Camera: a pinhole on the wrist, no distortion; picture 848 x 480 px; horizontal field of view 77.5 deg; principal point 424.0 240.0 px. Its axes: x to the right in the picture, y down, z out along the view. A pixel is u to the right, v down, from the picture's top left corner.
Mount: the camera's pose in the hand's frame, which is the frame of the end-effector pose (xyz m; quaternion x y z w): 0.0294 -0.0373 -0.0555 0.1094 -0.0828 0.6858 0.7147
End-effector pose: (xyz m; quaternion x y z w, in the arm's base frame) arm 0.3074 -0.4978 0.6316 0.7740 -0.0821 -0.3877 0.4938
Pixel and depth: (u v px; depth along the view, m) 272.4 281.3 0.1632
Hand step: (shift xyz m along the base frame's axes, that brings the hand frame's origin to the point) -0.0797 -0.0100 -0.1335
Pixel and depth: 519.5 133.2 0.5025
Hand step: -0.2246 -0.3465 -0.2470
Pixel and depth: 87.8 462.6 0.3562
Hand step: -0.3292 0.0705 -0.2740
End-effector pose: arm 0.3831 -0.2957 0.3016 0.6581 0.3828 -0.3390 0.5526
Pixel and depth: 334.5 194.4 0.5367
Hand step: -0.2062 -0.3914 -0.2731
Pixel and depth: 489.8 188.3 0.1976
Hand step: -0.0359 -0.1249 -0.1028
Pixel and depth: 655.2 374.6 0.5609
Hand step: -0.0069 -0.5650 0.0092
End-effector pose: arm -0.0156 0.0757 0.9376 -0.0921 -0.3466 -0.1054 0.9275
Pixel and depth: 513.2 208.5 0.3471
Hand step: -0.1555 -0.0092 0.2675
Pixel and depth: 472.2 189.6 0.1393
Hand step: -0.0320 -0.0471 0.0982
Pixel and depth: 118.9 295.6 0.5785
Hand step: -0.4121 -0.3880 0.3390
